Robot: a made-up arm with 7 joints.
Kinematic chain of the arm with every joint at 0, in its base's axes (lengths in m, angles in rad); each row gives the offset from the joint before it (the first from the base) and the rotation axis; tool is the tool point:
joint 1: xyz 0 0 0.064 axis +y
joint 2: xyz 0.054 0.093 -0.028 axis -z
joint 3: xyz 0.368 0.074 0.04 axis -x
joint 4: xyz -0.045 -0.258 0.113 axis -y
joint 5: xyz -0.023 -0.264 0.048 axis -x
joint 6: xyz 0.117 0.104 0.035 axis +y
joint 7: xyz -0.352 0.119 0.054 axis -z
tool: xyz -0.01 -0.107 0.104
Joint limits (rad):
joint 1: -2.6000..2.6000
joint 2: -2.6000..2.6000
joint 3: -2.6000..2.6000
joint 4: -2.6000..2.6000
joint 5: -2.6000..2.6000
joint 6: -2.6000..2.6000
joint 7: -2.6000..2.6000
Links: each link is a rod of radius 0.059 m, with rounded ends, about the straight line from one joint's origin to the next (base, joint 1, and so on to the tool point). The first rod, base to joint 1, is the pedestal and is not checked.
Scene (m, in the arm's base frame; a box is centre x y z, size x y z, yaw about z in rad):
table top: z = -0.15
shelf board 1: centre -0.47 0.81 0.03 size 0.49 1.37 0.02 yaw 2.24
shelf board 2: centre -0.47 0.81 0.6 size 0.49 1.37 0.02 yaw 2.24
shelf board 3: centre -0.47 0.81 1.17 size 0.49 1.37 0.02 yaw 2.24
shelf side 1: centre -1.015 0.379 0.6 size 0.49 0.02 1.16 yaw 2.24
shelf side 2: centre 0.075 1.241 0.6 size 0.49 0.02 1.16 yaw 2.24
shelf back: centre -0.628 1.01 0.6 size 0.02 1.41 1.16 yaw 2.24
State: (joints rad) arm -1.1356 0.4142 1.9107 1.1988 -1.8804 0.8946 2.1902
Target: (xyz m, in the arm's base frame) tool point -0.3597 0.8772 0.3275
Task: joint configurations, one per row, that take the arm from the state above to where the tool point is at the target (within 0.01 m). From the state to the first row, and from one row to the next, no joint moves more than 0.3 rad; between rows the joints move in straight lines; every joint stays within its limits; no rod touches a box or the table.
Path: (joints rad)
1: -1.0505 0.5532 1.9539 1.1774 -1.6004 0.9374 2.1448
2: -0.9655 0.6922 1.9972 1.1560 -1.3204 0.9801 2.0993
3: -0.8804 0.8312 2.0404 1.1346 -1.0404 1.0229 2.0539
4: -0.7953 0.9702 2.0836 1.1132 -0.7603 1.0656 2.0085
5: -0.7103 1.1092 2.1269 1.0918 -0.4803 1.1084 1.9630
6: -0.6252 1.2482 2.1701 1.0704 -0.2003 1.1511 1.9176
7: -0.5402 1.3872 2.2134 1.0490 0.0797 1.1939 1.8722
8: -0.6580 1.1630 2.2427 1.0577 -0.1764 1.0752 1.9601
9: -0.7759 0.9388 2.2720 1.0664 -0.4324 0.9564 2.0480
10: -0.8937 0.7147 2.3013 1.0750 -0.6885 0.8377 2.1359
11: -1.0116 0.4905 2.3306 1.0837 -0.9446 0.7190 2.2238
12: -1.1295 0.2664 2.3599 1.0924 -1.2006 0.6002 2.3117

